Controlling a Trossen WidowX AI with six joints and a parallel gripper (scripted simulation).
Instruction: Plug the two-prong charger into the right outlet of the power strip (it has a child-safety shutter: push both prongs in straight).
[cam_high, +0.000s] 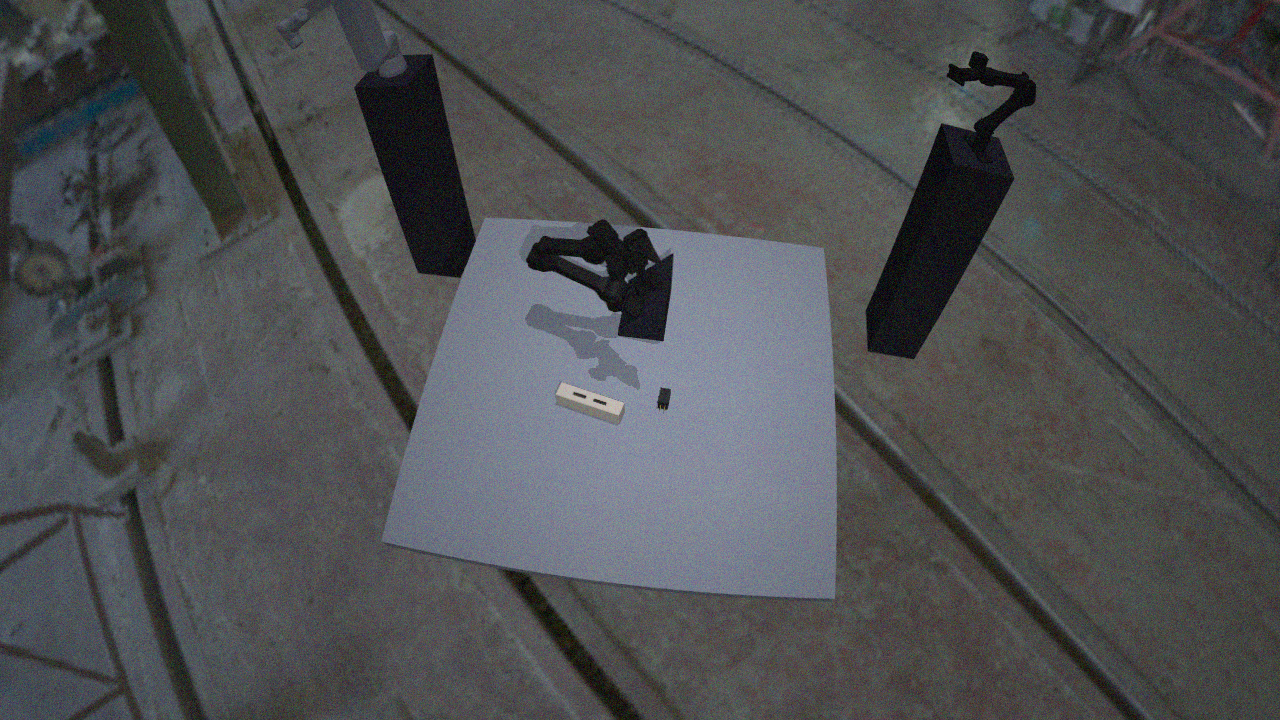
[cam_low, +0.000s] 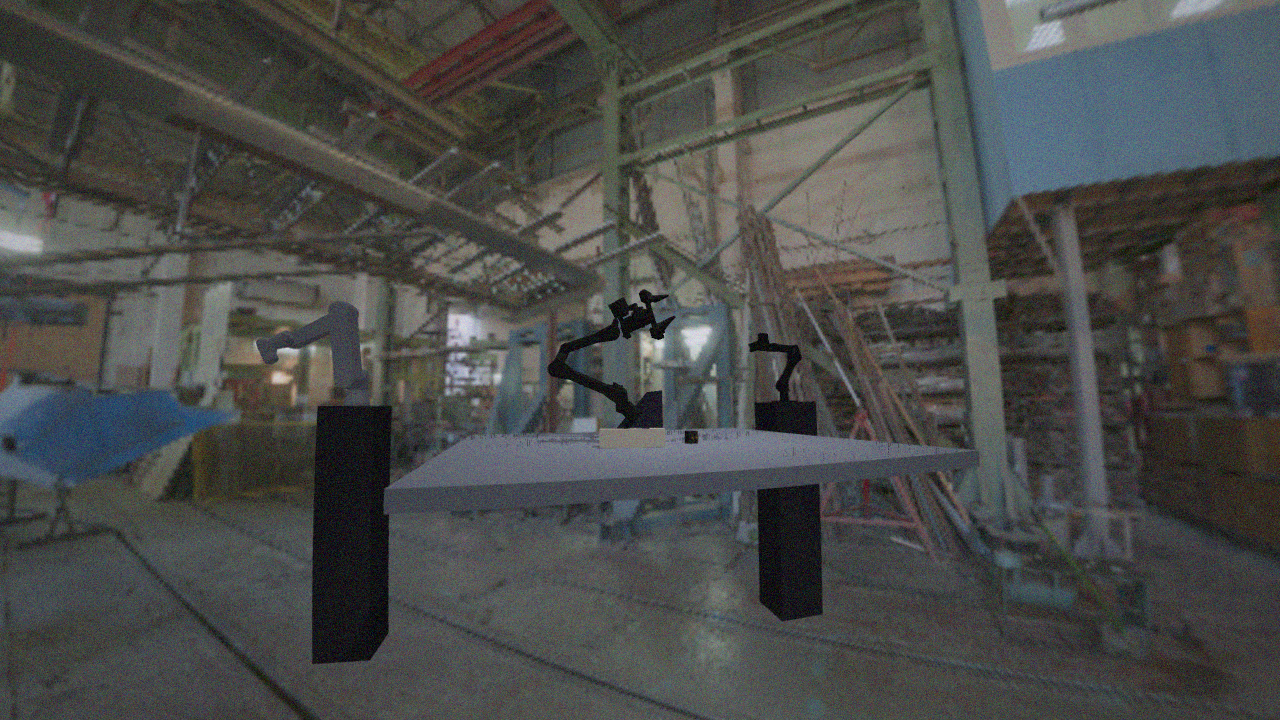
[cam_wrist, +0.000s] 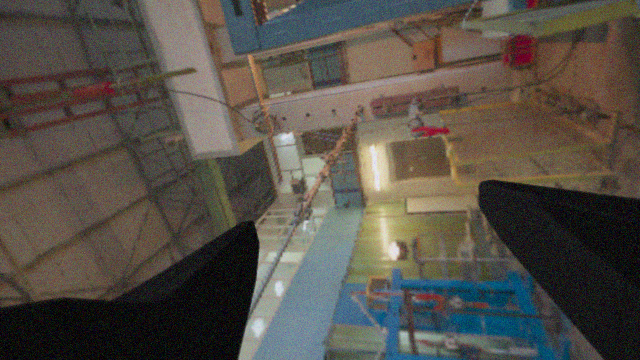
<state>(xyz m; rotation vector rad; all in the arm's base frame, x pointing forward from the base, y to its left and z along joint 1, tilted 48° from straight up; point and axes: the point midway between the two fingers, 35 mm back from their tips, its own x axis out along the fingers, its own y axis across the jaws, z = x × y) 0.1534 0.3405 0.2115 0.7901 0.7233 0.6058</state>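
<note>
Now: gripper tip 46 cm above the black two-prong charger, 9 cm short of it and 3 cm to the right of it.
</note>
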